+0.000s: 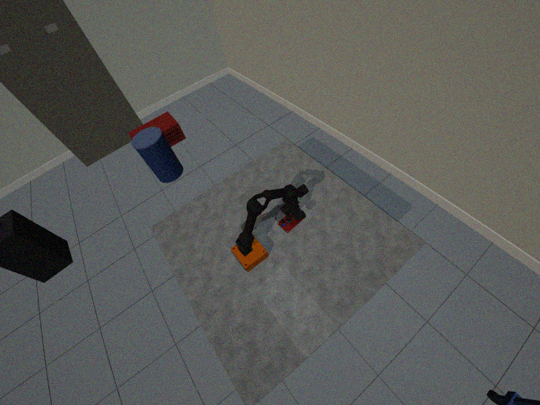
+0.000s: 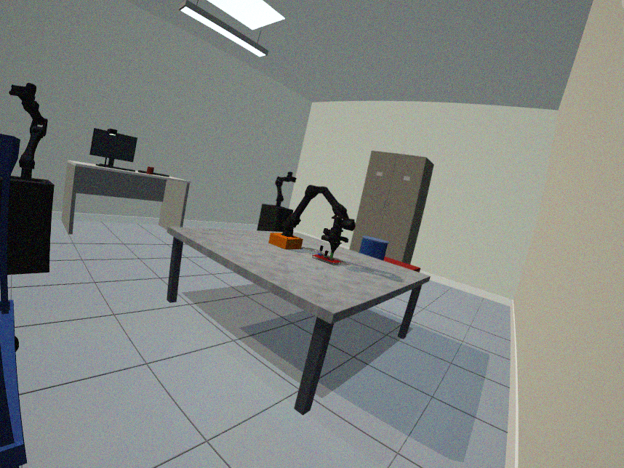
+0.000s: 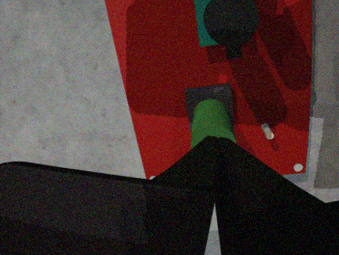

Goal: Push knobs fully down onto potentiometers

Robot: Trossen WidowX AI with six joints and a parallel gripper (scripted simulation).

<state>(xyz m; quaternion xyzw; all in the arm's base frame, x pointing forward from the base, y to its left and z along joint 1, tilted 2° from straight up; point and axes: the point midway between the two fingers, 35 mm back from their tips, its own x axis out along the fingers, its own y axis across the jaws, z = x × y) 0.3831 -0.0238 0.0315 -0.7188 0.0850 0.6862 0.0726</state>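
My gripper tip is 20 mm above the green knob. Round my gripper tip: black knob 50 mm behind, 20 mm below, 10 mm to the left.
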